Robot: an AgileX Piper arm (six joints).
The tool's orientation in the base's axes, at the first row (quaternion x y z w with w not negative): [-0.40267, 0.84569, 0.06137, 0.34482]
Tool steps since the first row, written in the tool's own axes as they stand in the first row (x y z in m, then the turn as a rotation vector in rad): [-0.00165, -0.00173, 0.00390, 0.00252, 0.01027, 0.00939]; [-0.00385, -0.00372, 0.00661, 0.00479, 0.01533, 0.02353]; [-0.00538, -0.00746, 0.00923, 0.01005, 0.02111, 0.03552]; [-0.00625, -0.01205, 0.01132, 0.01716, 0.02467, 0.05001]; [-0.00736, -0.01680, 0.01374, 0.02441, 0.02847, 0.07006]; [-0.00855, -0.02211, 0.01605, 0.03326, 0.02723, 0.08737]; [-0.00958, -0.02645, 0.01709, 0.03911, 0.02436, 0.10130]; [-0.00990, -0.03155, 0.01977, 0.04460, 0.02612, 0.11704]
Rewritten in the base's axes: [0.00406, 0.00139, -0.00160, -0.00352, 0.00883, -0.01047]; [0.00791, 0.00250, -0.00191, -0.00063, 0.01616, -0.02345]; [0.01268, 0.00197, -0.00226, -0.00071, 0.02124, -0.03683]; [0.01750, 0.00026, -0.00249, 0.00133, 0.02460, -0.05289]; [0.02271, -0.00128, -0.00279, 0.00611, 0.03016, -0.07327]; [0.02831, -0.00319, -0.00286, 0.01237, 0.03028, -0.09171]; [0.03245, -0.00503, -0.00224, 0.01933, 0.02994, -0.10543]; [0.03771, -0.00722, -0.00317, 0.02405, 0.03362, -0.12108]
